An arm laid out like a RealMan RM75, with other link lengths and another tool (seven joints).
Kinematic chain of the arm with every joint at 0, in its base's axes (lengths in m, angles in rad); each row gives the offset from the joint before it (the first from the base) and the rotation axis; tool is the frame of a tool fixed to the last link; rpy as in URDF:
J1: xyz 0 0 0.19 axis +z
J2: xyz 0 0 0 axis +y
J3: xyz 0 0 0.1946 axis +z
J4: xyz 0 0 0 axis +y
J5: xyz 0 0 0.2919 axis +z
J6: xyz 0 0 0 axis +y
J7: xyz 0 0 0.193 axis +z
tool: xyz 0.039 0.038 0.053 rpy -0.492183 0 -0.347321
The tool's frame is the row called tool.
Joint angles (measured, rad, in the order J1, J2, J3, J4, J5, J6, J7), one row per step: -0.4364, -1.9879, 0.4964, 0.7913, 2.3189, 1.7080, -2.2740; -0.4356, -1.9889, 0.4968, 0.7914, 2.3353, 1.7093, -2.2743; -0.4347, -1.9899, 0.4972, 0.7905, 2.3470, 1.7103, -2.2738; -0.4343, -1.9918, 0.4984, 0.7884, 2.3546, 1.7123, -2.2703; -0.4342, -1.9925, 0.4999, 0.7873, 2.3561, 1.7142, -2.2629; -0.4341, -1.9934, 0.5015, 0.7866, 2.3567, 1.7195, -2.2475; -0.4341, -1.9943, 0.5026, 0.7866, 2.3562, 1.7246, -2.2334; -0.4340, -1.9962, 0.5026, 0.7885, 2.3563, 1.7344, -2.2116; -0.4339, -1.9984, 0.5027, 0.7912, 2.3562, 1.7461, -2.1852; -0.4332, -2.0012, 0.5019, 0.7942, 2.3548, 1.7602, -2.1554; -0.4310, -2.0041, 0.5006, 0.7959, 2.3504, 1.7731, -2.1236; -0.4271, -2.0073, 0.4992, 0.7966, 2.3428, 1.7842, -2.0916; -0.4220, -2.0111, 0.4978, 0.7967, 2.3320, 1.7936, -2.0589
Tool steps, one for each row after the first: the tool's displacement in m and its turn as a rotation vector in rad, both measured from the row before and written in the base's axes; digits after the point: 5 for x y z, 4 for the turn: -0.00280, -0.00251, -0.00261, -0.0127, 0.0097, 0.0052; -0.00206, -0.00211, -0.00223, -0.0098, 0.0062, 0.0037; -0.00069, -0.00207, -0.00261, -0.0091, 0.0023, -0.0009; 0.00045, -0.00117, -0.00119, -0.0036, 0.0013, -0.0072; 0.00148, -0.00201, -0.00125, -0.0044, 0.0011, -0.0162; 0.00161, -0.00164, -0.00080, -0.0028, 0.0003, -0.0154; 0.00263, -0.00274, -0.00076, -0.0040, 0.0000, -0.0242; 0.00316, -0.00324, -0.00072, -0.0042, 0.0002, -0.0296; 0.00366, -0.00385, -0.00057, -0.0036, -0.0021, -0.0331; 0.00339, -0.00394, -0.00038, -0.0004, -0.0043, -0.0333; 0.00303, -0.00384, -0.00024, 0.0031, -0.0065, -0.0317; 0.00295, -0.00363, -0.00014, 0.0066, -0.0085, -0.0312
